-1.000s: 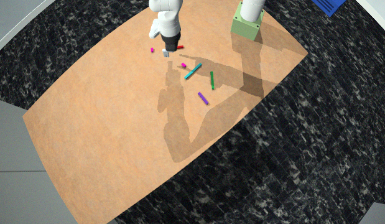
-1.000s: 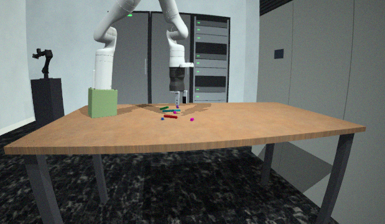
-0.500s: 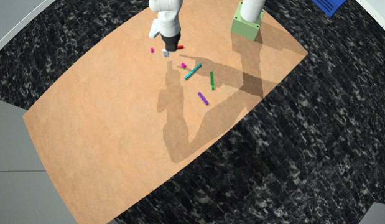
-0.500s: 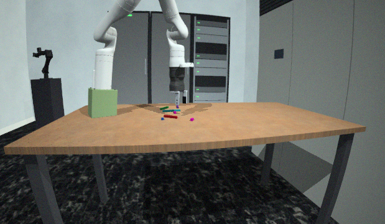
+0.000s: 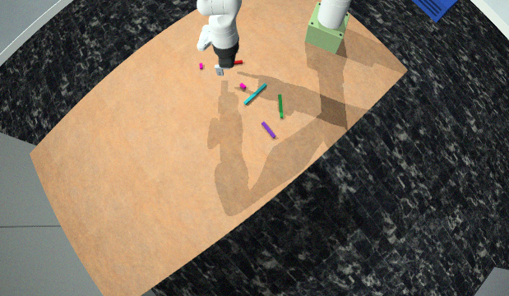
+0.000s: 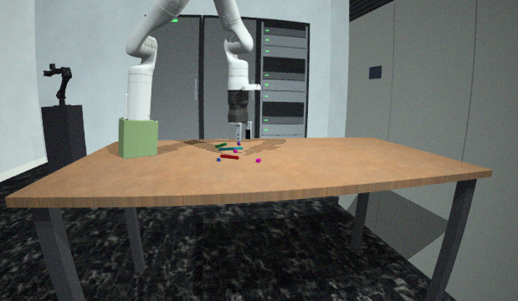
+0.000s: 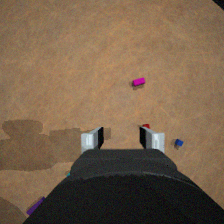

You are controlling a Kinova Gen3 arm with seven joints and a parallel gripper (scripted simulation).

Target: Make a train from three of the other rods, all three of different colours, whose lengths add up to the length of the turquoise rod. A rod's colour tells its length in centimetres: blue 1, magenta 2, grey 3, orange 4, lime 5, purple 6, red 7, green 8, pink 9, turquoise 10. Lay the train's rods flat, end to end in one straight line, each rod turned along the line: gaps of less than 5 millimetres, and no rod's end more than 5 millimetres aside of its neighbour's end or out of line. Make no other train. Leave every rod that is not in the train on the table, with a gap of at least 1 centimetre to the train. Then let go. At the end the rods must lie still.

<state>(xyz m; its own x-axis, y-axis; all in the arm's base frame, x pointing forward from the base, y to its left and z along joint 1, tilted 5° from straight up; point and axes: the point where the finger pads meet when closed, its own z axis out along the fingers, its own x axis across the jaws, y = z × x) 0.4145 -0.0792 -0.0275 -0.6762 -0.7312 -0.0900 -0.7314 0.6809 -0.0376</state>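
My gripper is now 90 mm past the blue rod, 70 mm above it and 60 mm to the left of it. From my hand the other things lie so: turquoise rod (130 mm to the left, 70 mm below, 40 mm behind); then red rod (70 mm below, 50 mm behind, 20 mm to the right); then green rod (210 mm to the left, 80 mm behind, 70 mm below).
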